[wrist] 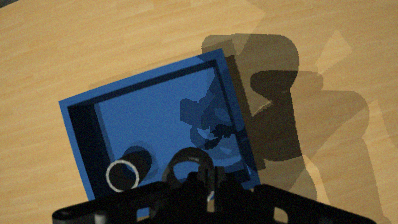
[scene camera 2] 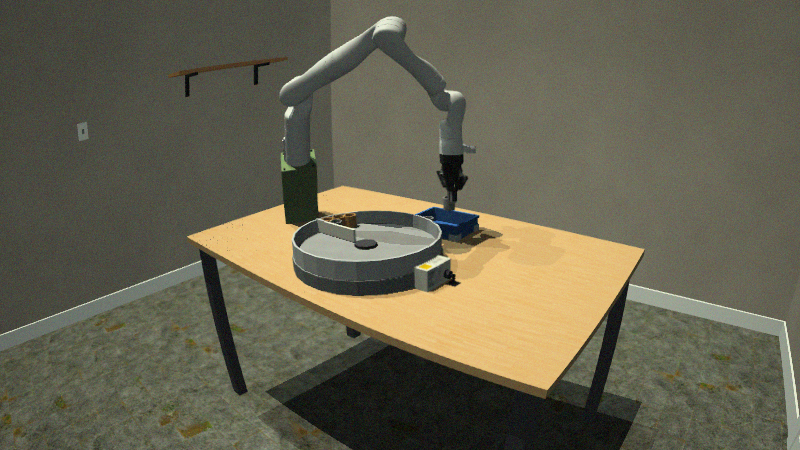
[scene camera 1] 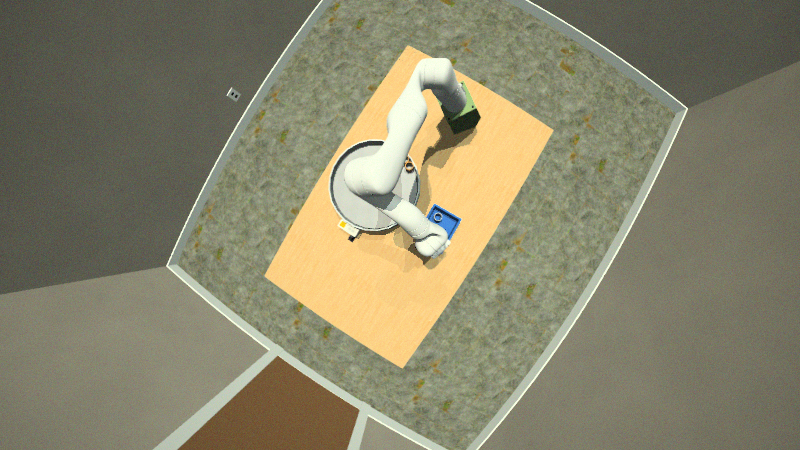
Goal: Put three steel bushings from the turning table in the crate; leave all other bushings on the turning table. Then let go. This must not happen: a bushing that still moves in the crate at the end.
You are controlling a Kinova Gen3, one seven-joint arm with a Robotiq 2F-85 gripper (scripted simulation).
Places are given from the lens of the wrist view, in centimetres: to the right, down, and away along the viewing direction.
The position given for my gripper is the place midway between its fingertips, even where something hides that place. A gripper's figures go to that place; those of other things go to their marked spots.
my gripper [wrist: 210, 178]: 1, 5, 17
steel bushing [wrist: 117, 181]: -10, 8, 26
steel bushing [wrist: 192, 154]: 0, 3, 16
blue crate [wrist: 190, 103]: -1, -1, 27
